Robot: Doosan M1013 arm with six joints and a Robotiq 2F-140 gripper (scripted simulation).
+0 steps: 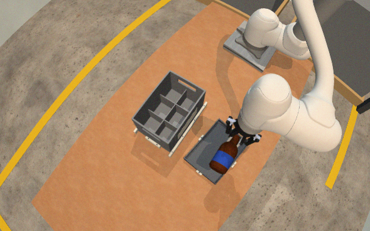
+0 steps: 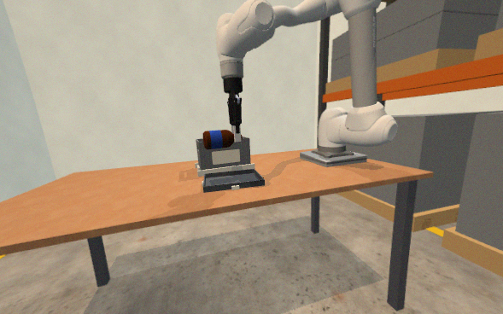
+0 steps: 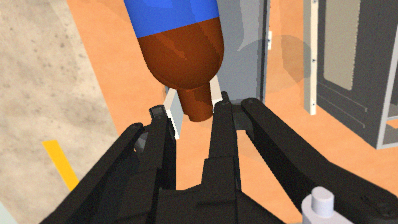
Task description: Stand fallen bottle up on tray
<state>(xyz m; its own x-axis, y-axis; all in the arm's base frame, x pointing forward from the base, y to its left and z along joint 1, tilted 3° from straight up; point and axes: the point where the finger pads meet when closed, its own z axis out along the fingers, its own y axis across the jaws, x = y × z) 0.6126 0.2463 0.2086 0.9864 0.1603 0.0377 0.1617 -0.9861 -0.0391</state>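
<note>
The bottle is 50 mm ahead of my hand, 20 mm below it and 10 mm to the left of it. Round my hand: grey crate (290 mm to the right, 140 mm below, 50 mm ahead); then grey tray (210 mm below, 30 mm to the right, 30 mm ahead).
</note>
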